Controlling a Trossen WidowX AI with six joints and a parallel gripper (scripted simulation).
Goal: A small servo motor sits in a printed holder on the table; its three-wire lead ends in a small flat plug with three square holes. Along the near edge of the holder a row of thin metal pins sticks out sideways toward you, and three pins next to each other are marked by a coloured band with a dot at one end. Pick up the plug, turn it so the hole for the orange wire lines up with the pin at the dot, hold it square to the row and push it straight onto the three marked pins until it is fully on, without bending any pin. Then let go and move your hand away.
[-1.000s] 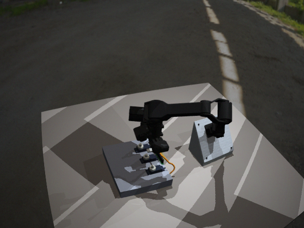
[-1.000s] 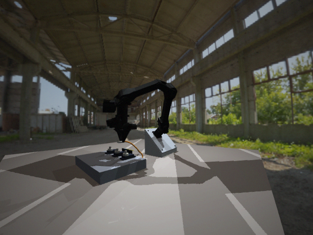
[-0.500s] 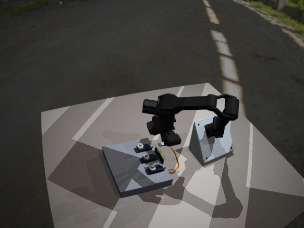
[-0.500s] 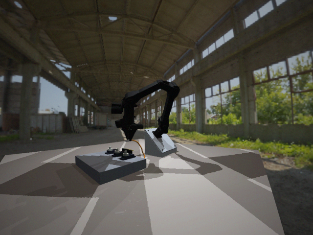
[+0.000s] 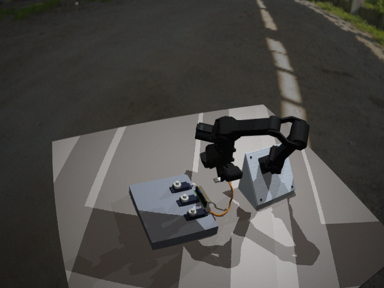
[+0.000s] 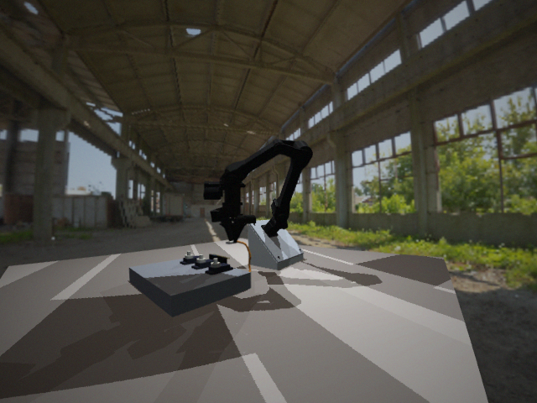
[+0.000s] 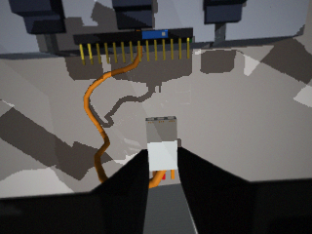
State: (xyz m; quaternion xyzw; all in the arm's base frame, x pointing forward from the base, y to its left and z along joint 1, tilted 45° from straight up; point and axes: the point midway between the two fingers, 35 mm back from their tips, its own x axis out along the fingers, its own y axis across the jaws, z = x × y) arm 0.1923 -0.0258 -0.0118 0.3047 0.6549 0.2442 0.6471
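Right now my gripper tip is 80 mm short of the blue band, 10 mm to the left of it and 30 mm above it. The rest, counted from my gripper tip: grey printed holder (240 mm ahead, 80 mm below).
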